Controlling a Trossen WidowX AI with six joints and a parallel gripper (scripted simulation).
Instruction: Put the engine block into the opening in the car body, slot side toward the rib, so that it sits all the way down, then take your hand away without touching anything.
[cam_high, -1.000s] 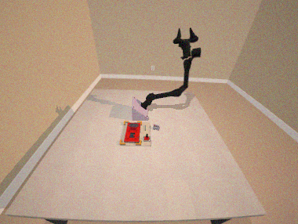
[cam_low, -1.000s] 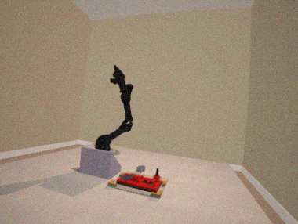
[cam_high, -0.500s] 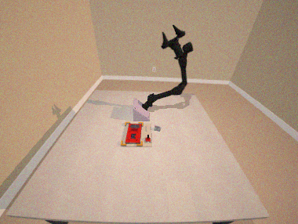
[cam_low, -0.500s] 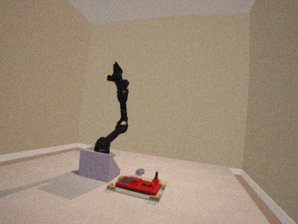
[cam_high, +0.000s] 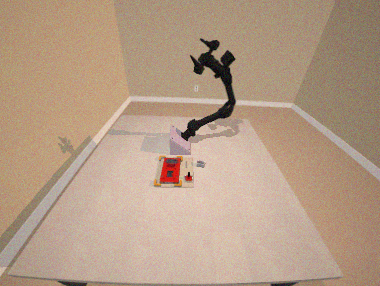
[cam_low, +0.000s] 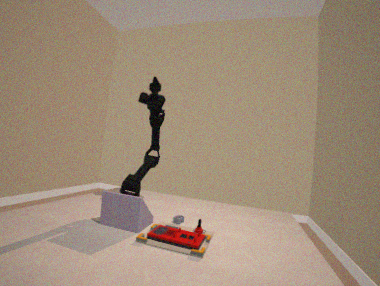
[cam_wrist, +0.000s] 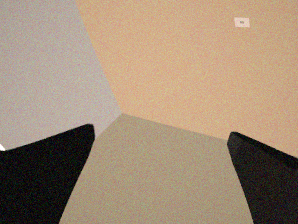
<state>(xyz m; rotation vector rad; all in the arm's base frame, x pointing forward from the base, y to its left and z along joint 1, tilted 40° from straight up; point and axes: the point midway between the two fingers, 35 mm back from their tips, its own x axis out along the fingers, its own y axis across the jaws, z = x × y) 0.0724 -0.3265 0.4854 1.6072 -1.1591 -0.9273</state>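
Right now the engine block is 180 mm ahead of my gripper tip, 70 mm to the left of it and 650 mm below it. The rest, counted from my gripper tip: black post: 290 mm ahead, 10 mm to the right, 630 mm below.
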